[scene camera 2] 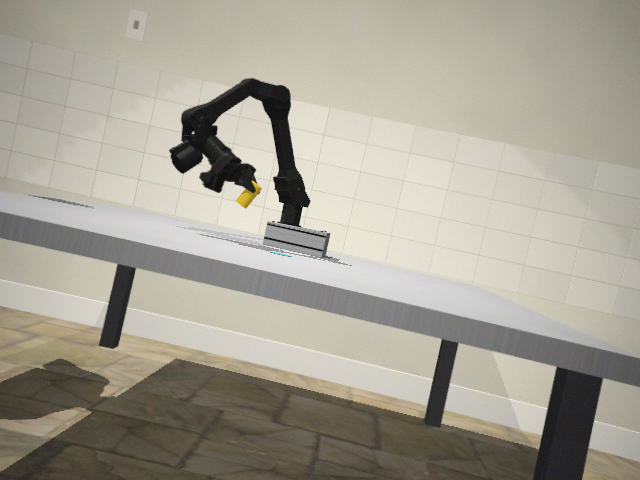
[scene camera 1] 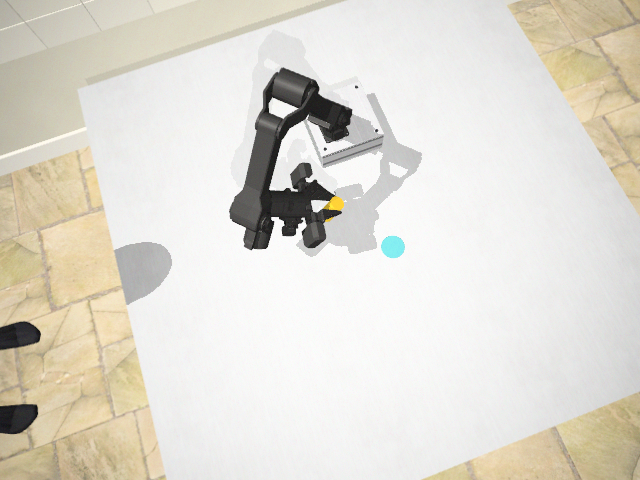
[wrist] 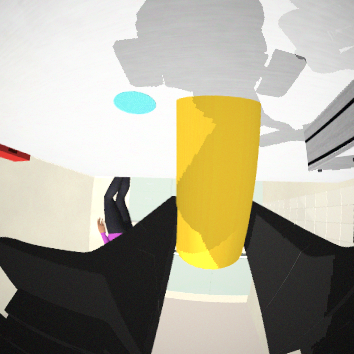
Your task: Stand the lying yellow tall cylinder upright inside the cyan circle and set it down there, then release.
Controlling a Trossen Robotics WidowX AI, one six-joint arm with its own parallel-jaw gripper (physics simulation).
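Frame: origin at the arm's base, x ahead, y left, z up, level; centimetres.
Seen in the pictures: gripper, between the fingertips: (scene camera 2: 256,192) (scene camera 1: 339,206) (wrist: 208,204); arm's base, origin of its link: (scene camera 2: 289,225) (scene camera 1: 333,129).
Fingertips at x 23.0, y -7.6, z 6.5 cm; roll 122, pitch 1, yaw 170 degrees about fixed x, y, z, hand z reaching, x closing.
Offsets run from my fingertips to a thing's top centre. "spot": to the spot under its first point. Level surfaces: height alone.
The yellow cylinder @[dx -0.3, dy -1.9, dz +2.8 cm] (scene camera 1: 336,204) (scene camera 2: 248,195) (wrist: 217,175) is held in the air, tilted, well above the table. My gripper (scene camera 1: 338,204) (scene camera 2: 255,186) (wrist: 208,204) is shut on it near one end, with a fingertip on each side; the other end slants down and away from the fingers in scene camera 2. The cyan circle @[spot: dx +10.5, dy +10.2, dz -13.3 cm] (scene camera 1: 392,246) (scene camera 2: 280,254) (wrist: 135,102) lies flat on the table, apart from the cylinder. In scene camera 1 it is to the right of and below the gripper; in the wrist view it is left of the cylinder.
The arm's grey base block (scene camera 1: 353,149) (scene camera 2: 296,239) (wrist: 332,132) stands on the white table @[dz -13.5 cm] (scene camera 1: 361,361) (scene camera 2: 413,289), above and left of the circle in scene camera 1. A red object (wrist: 14,153) shows at the left of the wrist view, and a person's legs (wrist: 116,202) show beyond the table.
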